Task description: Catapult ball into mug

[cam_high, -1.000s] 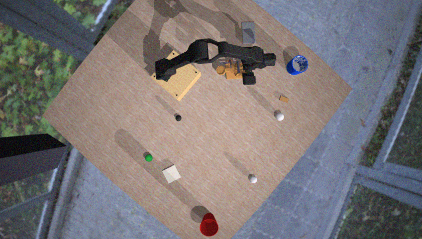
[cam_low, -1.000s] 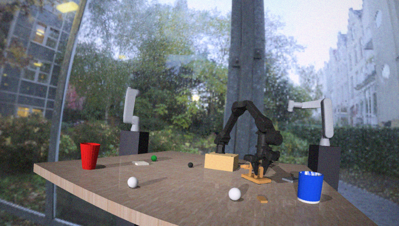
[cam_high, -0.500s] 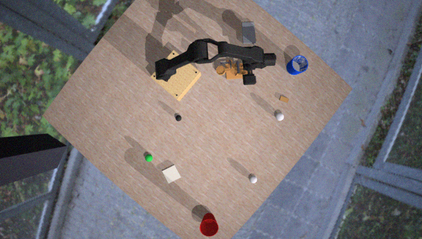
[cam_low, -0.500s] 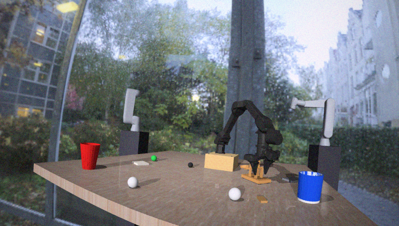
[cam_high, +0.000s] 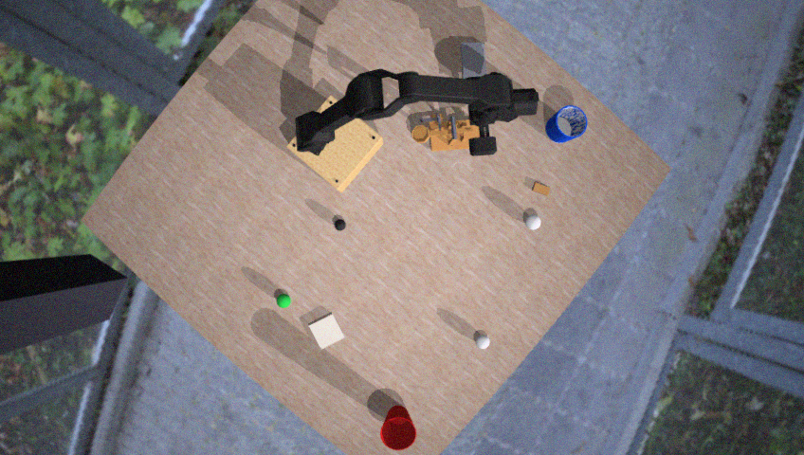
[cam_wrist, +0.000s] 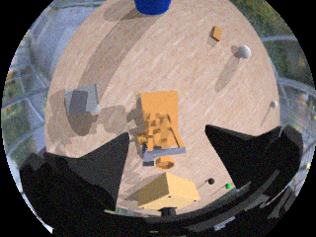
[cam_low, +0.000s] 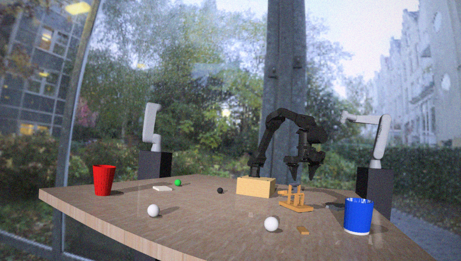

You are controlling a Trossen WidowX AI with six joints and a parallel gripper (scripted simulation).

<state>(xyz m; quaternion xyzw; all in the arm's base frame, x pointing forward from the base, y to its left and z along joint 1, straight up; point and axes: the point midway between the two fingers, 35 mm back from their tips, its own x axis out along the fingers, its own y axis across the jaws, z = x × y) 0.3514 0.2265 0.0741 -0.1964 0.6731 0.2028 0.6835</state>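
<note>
The black ball lies 190 mm behind my gripper tip, 390 mm to the right of it and 110 mm below it. Also, from my gripper tip: small orange block 270 mm ahead, 30 mm to the right, 120 mm below; grey block 80 mm behind, 200 mm to the left, 120 mm below; blue mug 230 mm ahead, 150 mm to the left, 100 mm below.
</note>
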